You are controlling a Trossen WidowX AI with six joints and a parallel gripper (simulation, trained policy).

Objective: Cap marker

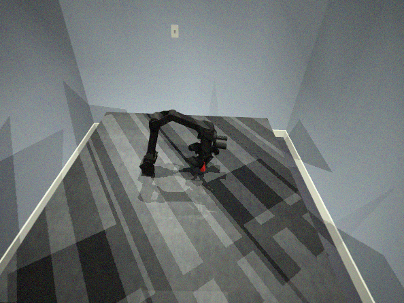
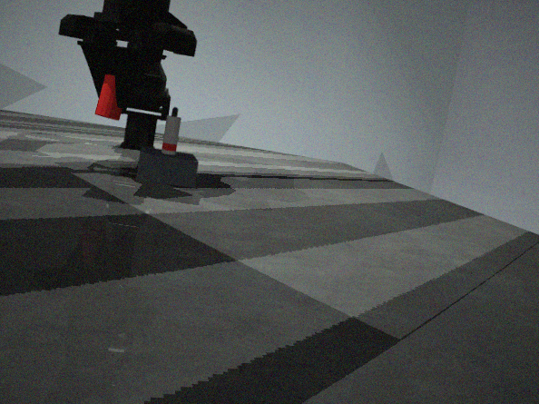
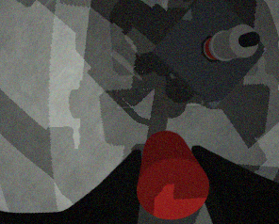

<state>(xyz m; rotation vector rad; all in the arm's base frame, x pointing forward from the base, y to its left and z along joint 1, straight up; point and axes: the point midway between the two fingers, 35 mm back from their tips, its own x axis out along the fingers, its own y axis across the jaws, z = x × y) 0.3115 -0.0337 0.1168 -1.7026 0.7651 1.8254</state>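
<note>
The grey holder block is 1 cm behind my gripper tip, 8 cm to the left of it and 7 cm below it. From my gripper tip the other things lie so: red cap 1 cm above.
</note>
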